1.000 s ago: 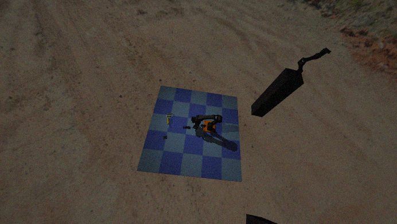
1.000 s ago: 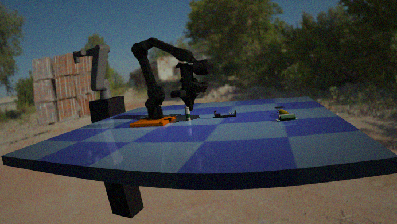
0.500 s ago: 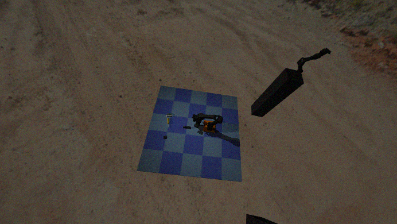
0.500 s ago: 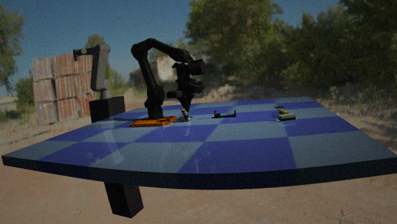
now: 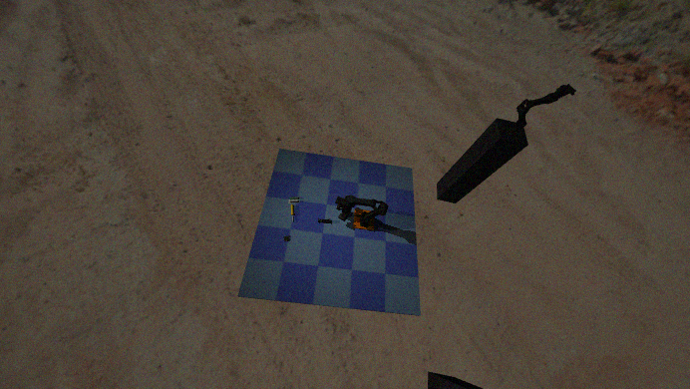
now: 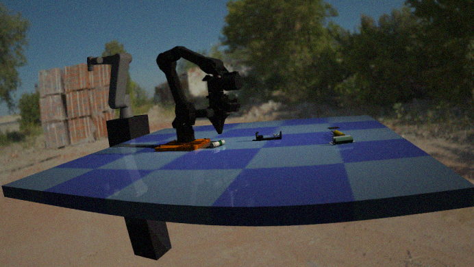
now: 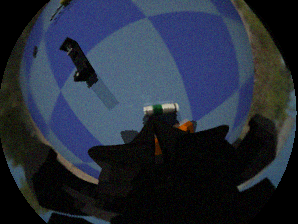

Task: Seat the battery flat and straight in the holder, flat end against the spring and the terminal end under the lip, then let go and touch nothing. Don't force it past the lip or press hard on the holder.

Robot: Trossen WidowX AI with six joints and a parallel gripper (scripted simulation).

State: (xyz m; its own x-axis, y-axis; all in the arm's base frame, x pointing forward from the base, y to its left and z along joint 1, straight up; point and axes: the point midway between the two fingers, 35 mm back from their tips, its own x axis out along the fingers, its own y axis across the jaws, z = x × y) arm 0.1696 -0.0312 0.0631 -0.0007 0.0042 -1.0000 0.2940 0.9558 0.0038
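Now: gripper tip 3 cm above the battery, 2 cm to the left of it and 1 cm past it. Also, from my gripper tip: dark piece 41 cm ahead, 30 cm to the left, 4 cm below.
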